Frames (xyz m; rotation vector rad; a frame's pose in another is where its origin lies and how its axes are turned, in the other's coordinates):
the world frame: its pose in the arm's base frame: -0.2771 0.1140 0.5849 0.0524 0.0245 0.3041
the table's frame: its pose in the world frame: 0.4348 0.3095 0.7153 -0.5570 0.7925 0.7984
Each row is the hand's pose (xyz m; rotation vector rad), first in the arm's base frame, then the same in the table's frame.
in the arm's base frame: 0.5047 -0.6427 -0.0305 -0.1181 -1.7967 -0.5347
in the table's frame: 0.5161 -0.6507 -1.6163 -0.5427 -2.0166 -2.1096
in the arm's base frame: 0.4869 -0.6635 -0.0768 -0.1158 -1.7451 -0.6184
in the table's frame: 0.5354 -0.6362 -1.6644 -0.4695 -1.9589 -2.1958
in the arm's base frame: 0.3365 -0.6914 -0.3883 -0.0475 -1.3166 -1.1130
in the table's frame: 0.7203 -0.4728 -1.9084 0.1201 -1.4982 -2.6343
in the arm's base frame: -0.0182 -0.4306 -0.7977 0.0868 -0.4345 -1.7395
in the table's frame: 1.0876 -0.0138 -2.0343 1.1238 -0.4555 -2.8767
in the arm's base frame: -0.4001 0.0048 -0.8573 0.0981 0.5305 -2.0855
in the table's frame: 1.2736 0.4929 -1.8159 -1.7229 -0.7207 2.4827
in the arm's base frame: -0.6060 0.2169 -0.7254 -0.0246 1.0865 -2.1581
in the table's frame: 1.2335 0.7424 -1.6137 -1.8036 -1.3761 2.1249
